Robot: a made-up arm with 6 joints.
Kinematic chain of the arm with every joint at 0, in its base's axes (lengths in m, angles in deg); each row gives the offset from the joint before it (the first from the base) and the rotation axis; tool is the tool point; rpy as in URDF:
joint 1: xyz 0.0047 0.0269 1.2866 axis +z
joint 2: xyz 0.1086 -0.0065 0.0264 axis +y
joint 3: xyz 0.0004 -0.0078 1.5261 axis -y
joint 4: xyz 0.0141 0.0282 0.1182 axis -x
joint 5: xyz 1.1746 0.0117 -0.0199 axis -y
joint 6: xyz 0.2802 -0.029 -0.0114 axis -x
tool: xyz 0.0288 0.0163 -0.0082 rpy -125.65 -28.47 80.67
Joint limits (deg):
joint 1: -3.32..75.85
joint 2: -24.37..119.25
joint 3: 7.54..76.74
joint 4: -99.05..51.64
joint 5: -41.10..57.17
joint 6: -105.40..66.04
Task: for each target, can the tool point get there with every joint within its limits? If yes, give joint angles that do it. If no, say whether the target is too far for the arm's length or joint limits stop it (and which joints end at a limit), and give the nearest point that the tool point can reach.
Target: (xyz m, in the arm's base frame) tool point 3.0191 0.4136 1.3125
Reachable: yes | joints 8.11 78.41 67.31 20.08 -25.80 -69.29
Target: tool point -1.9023 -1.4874 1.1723
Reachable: no: joint limits stop it (at a limit: joint 2, joint 3, joint 5, joint 6) | nearest point -0.8851 -0.6797 3.9590 | short by 3.075 m
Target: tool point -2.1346 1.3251 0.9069
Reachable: no: joint limits stop it (at a limit: joint 1, joint 3, joint 5, joint 6) | nearest point 0.2560 1.9916 0.1101 | short by 2.607 m
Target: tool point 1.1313 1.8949 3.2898
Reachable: yes | joints 61.29 29.56 47.43 -44.79 36.27 28.70
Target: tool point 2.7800 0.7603 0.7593
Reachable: yes | joints 15.85 80.52 41.85 -54.36 23.02 30.41
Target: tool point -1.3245 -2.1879 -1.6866
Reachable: no: too far | nearest point 0.8861 -0.2071 -0.7246 | short by 3.120 m
